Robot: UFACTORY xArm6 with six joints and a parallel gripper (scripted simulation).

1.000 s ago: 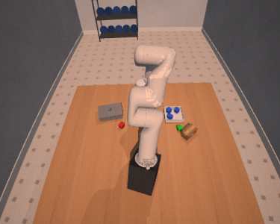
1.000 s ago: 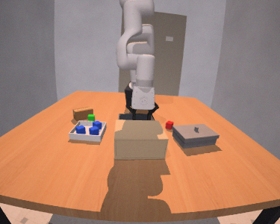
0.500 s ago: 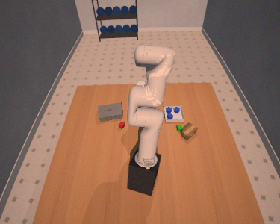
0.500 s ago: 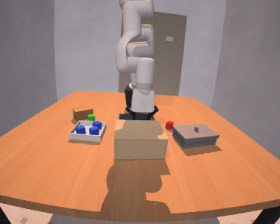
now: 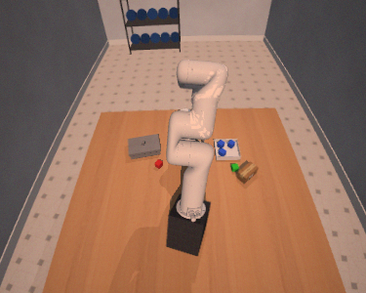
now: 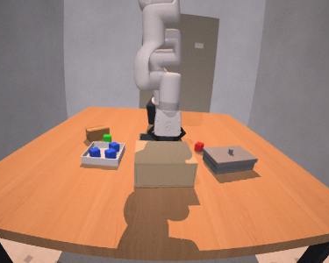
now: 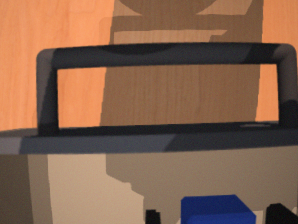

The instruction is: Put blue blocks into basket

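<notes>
My gripper is now 2 cm to the left of the drawer and 1 cm above it. From my hand the other things lie so: white basket (3 cm behind, 25 cm to the right, 4 cm below); light wooden cabinet (6 cm ahead, 3 cm to the right, 1 cm below); red block (4 cm behind, 17 cm to the left, 3 cm below).
</notes>
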